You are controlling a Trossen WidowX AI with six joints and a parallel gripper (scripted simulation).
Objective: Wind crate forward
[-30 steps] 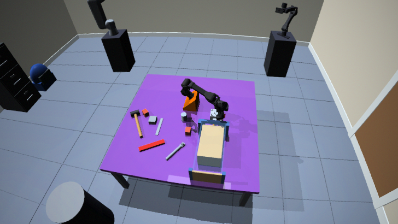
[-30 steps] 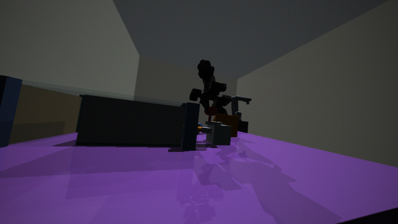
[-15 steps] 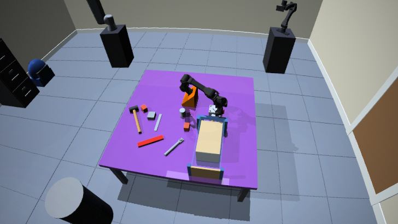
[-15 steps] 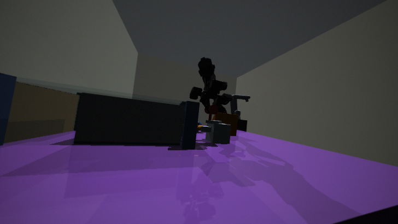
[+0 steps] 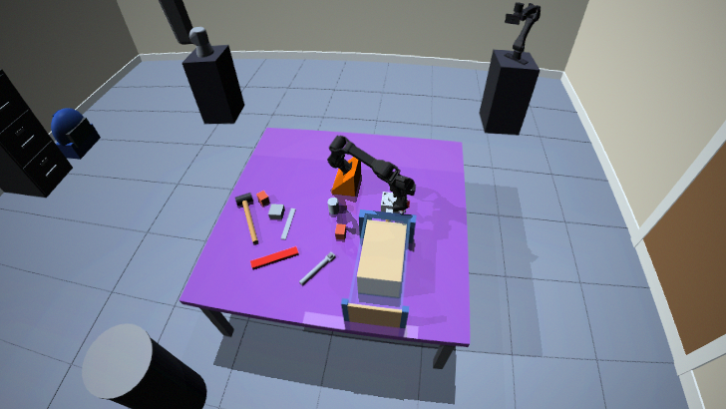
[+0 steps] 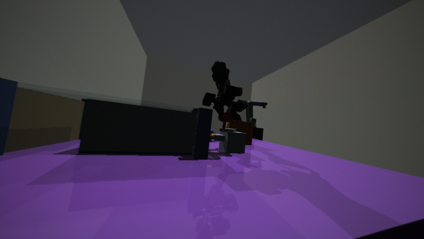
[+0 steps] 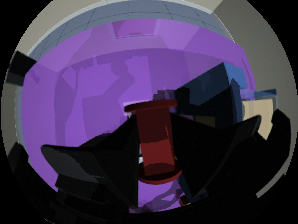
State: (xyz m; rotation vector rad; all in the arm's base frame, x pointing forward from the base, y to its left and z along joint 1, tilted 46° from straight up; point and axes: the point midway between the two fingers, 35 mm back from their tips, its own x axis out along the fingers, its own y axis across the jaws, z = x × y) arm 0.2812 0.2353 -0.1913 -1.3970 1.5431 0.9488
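Right now the red knob is 20 mm to the right of my gripper tip. Also, from my gripper tip: grey bar: 590 mm to the right, 130 mm below, 40 mm ahead; grey winch: 100 mm below, 100 mm behind, 90 mm to the right; winch handle: 40 mm to the right, 30 mm below, 30 mm behind.
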